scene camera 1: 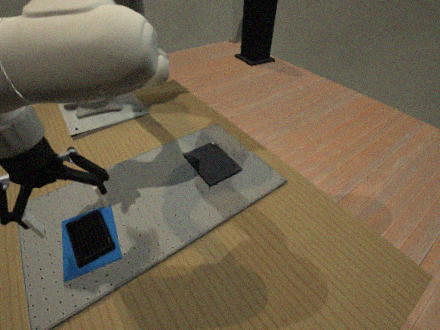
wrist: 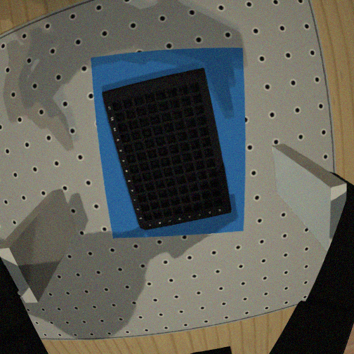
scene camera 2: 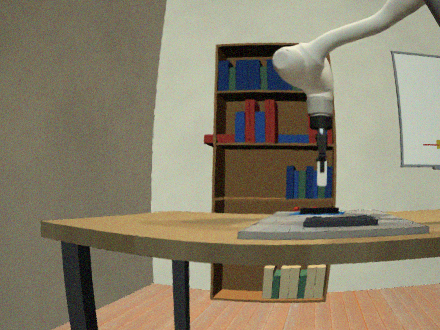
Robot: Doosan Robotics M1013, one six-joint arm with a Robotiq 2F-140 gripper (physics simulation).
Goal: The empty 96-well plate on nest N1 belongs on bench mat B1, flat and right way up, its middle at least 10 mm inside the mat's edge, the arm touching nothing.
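The black 96-well plate lies flat on the blue bench mat B1, wells facing up. It is turned slightly relative to the mat, with blue showing on all its sides in the wrist view. My gripper is open and empty, its fingers wide apart on either side of the plate. In scene camera 2 the fingertips are clear above the plate, with a visible gap. The dark nest N1 holds no plate.
The grey perforated board carries the mat and the nest and lies on the wooden table. The arm reaches over the table. A bookshelf stands behind the table.
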